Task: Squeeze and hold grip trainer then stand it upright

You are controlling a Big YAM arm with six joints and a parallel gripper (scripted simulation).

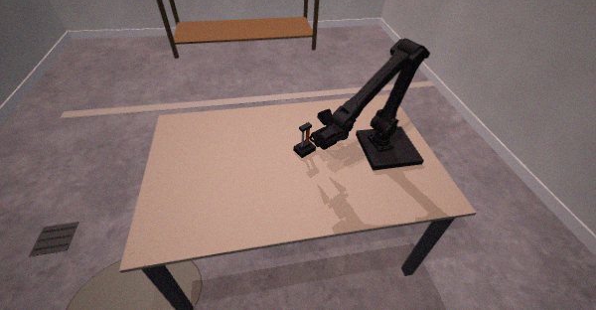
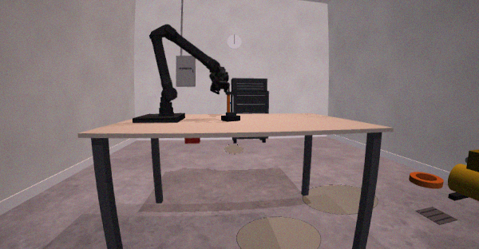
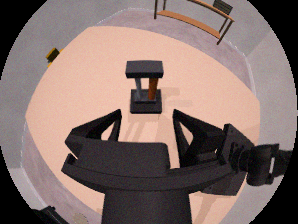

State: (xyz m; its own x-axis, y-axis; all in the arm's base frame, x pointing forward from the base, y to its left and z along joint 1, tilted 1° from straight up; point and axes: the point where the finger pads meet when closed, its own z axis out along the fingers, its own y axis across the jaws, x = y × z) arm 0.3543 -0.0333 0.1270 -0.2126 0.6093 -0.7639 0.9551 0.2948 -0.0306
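Right now the grip trainer is 30 mm ahead of my hand, 70 mm to the right of it and 70 mm below it.
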